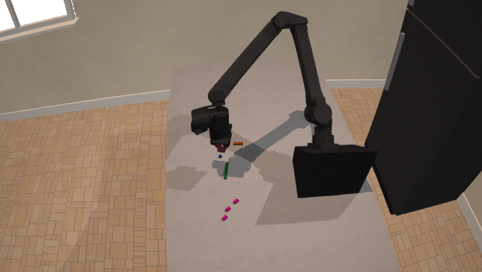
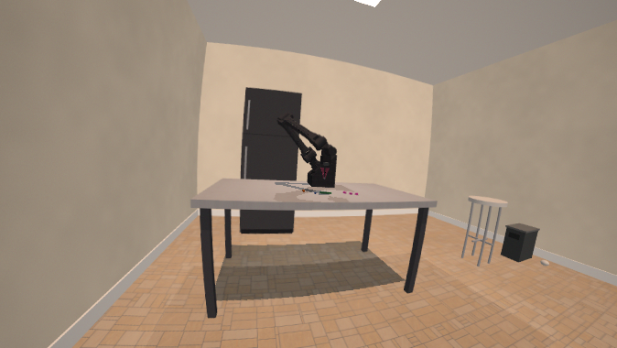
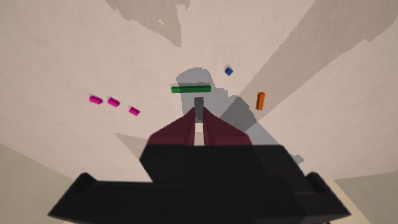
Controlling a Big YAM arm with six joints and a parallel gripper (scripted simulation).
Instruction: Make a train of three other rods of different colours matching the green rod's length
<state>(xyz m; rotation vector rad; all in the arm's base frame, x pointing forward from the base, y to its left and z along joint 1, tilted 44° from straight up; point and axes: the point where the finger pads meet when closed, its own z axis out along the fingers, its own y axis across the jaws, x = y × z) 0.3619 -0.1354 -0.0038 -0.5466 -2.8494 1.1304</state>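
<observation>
Now: the blue rod 6 cm to the right of my hand and 11 cm below it. The rest, counted from my hand: green rod: 1 cm behind, 2 cm to the left, 11 cm below; orange rod: 8 cm behind, 11 cm to the right, 11 cm below; grey rod: right at my hand.
</observation>
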